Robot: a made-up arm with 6 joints. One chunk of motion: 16 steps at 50 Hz.
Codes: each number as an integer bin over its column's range. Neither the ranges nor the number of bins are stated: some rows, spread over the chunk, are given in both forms.
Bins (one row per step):
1: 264 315 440 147 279 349
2: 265 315 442 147 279 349
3: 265 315 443 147 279 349
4: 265 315 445 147 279 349
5: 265 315 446 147 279 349
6: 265 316 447 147 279 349
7: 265 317 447 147 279 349
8: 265 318 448 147 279 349
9: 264 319 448 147 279 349
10: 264 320 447 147 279 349
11: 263 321 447 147 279 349
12: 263 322 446 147 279 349
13: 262 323 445 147 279 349
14: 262 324 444 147 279 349
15: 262 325 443 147 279 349
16: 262 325 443 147 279 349
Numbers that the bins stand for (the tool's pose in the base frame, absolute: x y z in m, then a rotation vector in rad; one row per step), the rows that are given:
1: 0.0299 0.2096 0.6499 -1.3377 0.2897 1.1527
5: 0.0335 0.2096 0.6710 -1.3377 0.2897 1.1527
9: 0.0299 0.2237 0.6781 -1.3377 0.2897 1.1527
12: 0.0264 0.2342 0.6710 -1.3377 0.2897 1.1527
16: 0.0229 0.2448 0.6605 -1.3377 0.2897 1.1527
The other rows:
2: 0.0335 0.2096 0.6569 -1.3377 0.2897 1.1527
3: 0.0335 0.2096 0.6605 -1.3377 0.2897 1.1527
4: 0.0335 0.2096 0.6675 -1.3377 0.2897 1.1527
6: 0.0335 0.2131 0.6746 -1.3377 0.2897 1.1527
7: 0.0335 0.2166 0.6746 -1.3377 0.2897 1.1527
8: 0.0335 0.2202 0.6781 -1.3377 0.2897 1.1527
10: 0.0299 0.2272 0.6746 -1.3377 0.2897 1.1527
11: 0.0264 0.2307 0.6746 -1.3377 0.2897 1.1527
13: 0.0229 0.2378 0.6675 -1.3377 0.2897 1.1527
14: 0.0229 0.2413 0.6640 -1.3377 0.2897 1.1527
15: 0.0229 0.2448 0.6605 -1.3377 0.2897 1.1527

